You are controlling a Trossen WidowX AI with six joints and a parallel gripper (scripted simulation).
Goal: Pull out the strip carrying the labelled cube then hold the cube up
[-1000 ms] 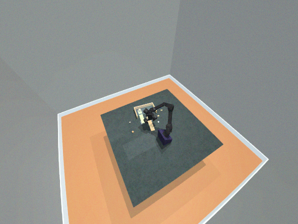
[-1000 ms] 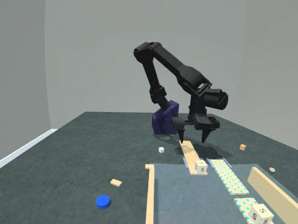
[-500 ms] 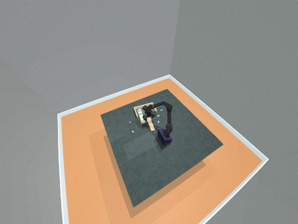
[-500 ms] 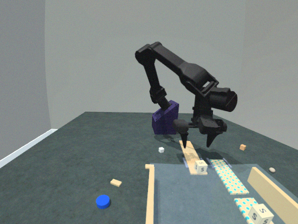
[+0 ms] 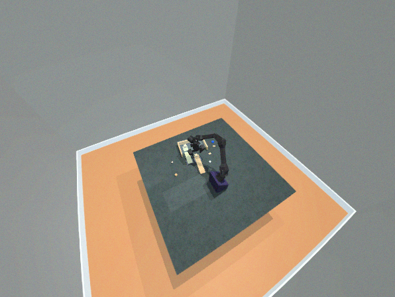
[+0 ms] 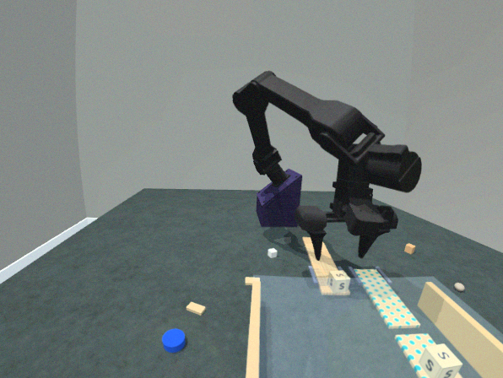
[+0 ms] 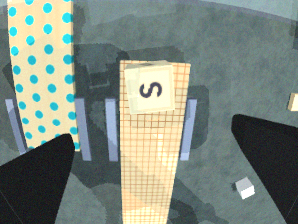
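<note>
The dotted strip is 50 mm ahead of my gripper tip, 80 mm to the left of it and 60 mm below it. Also, from my gripper tip: pebble: 90 mm ahead, 270 mm to the left, 60 mm below; white cube: 140 mm behind, 90 mm to the right, 50 mm below; blue disc: 90 mm ahead, 300 mm to the right, 60 mm below.
</note>
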